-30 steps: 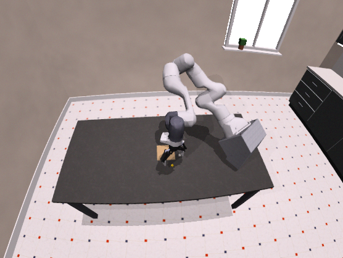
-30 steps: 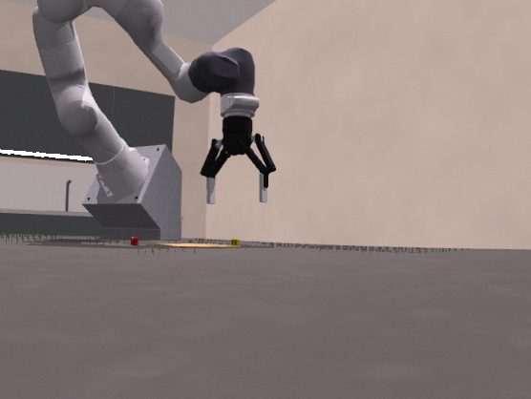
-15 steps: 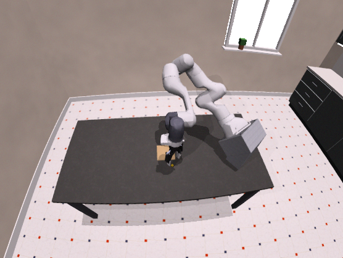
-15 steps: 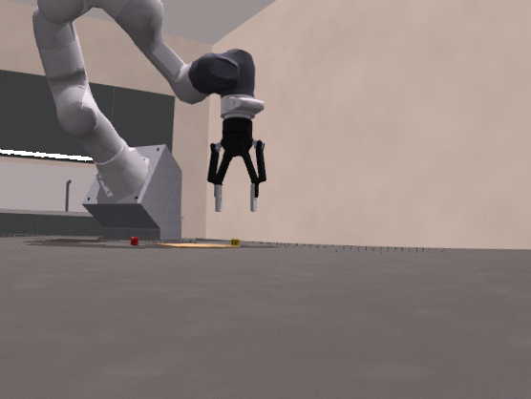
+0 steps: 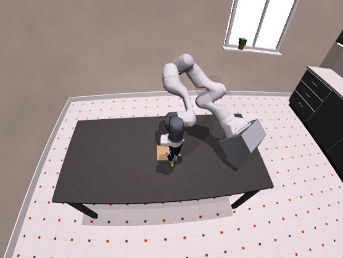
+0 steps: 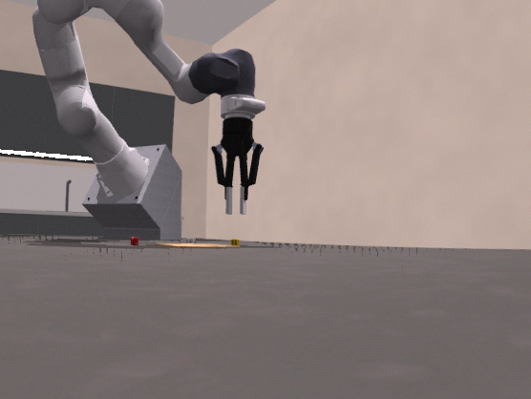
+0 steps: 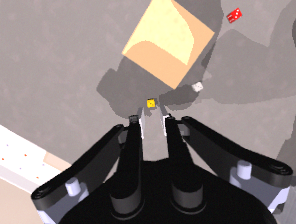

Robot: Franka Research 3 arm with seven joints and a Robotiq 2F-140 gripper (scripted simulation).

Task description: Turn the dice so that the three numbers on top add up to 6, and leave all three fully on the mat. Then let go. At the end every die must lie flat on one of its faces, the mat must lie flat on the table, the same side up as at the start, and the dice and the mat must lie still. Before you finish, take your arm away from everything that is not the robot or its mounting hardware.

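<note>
Now: hand 100 mm above the yellow die and 10 mm to the left of it. The rest, counted from my hand: tan mat (140 mm to the right, 110 mm below, 10 mm ahead); then red die (220 mm to the right, 100 mm below, 100 mm behind); then white die (100 mm below, 80 mm behind, 70 mm to the right).
</note>
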